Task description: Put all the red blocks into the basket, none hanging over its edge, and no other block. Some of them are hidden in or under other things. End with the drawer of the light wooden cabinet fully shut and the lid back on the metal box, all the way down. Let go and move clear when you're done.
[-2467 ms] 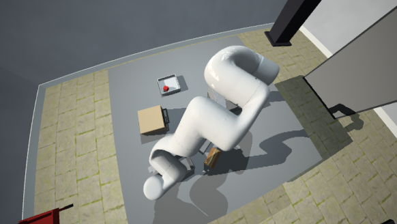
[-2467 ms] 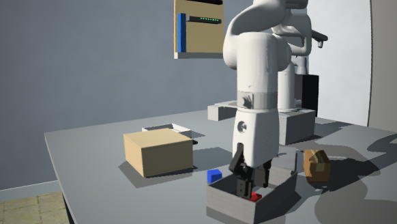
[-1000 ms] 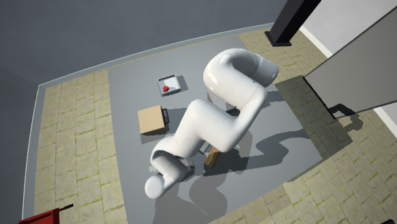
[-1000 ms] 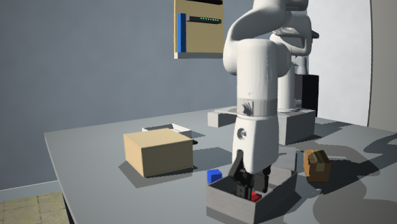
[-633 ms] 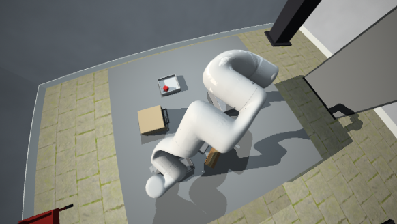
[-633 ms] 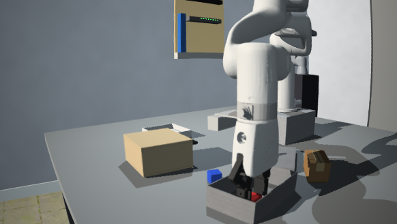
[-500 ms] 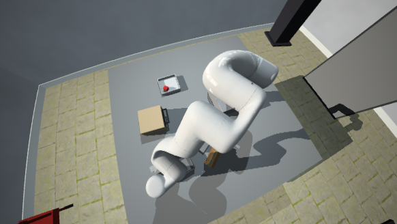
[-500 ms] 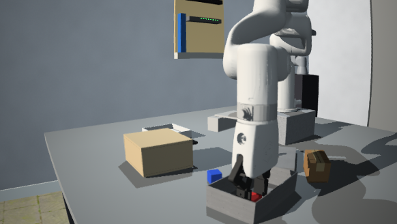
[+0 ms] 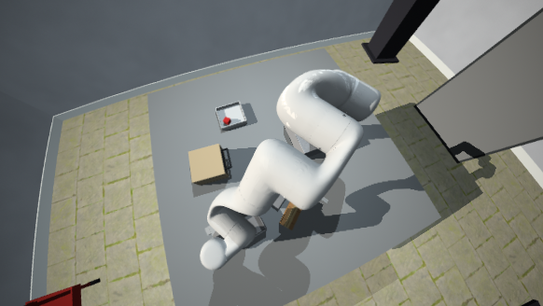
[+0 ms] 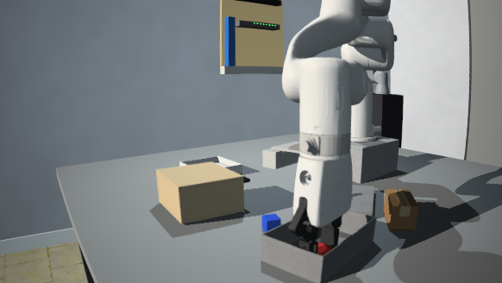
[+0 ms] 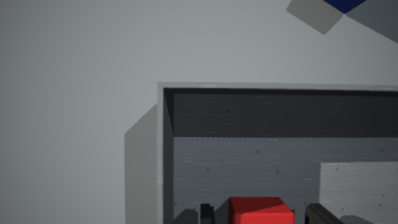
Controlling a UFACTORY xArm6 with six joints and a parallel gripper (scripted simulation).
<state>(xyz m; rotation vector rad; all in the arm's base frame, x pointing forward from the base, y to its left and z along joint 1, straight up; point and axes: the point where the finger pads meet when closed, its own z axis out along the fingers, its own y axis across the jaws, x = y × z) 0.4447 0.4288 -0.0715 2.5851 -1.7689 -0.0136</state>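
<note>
Now: hand 20 mm past the white basket, 620 mm to the left of it and 20 mm above it. Round my hand: blue block 160 mm to the right, 20 mm below; green block 260 mm behind, 70 mm to the right, 20 mm below; cardboard box 250 mm behind, 50 mm to the right.
</note>
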